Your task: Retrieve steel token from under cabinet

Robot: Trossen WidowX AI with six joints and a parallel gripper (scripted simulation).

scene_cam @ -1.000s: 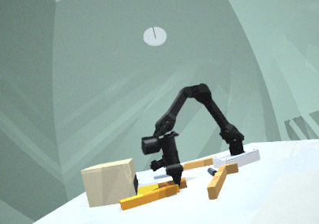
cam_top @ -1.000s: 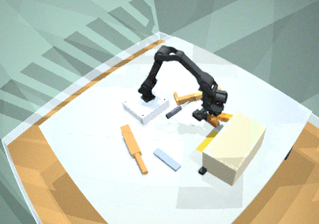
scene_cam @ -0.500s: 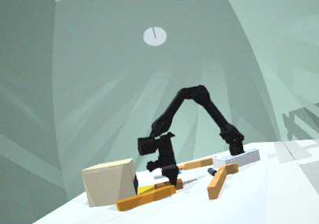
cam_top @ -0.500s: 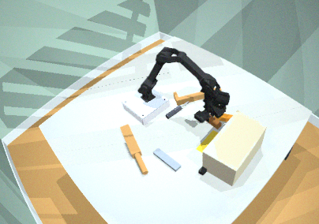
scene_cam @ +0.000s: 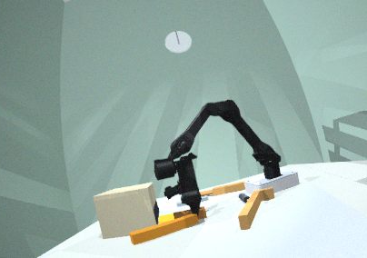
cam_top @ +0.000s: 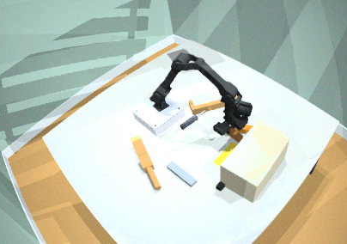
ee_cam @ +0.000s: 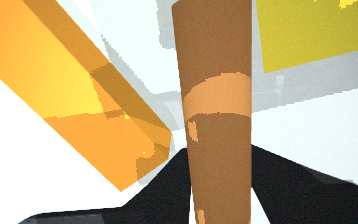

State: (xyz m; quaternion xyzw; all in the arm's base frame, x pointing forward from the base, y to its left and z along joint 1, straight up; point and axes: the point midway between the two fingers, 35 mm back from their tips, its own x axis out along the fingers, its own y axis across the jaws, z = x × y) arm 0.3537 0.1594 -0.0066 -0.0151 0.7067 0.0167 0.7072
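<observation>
My gripper tip is now 10 cm to the right of the orange bar, 9 cm short of it and 1 cm below it. Also, from my gripper tip: orange paddle (42 cm to the right, 11 cm behind, 1 cm above); grey flat bar (32 cm to the right, 3 cm ahead).
</observation>
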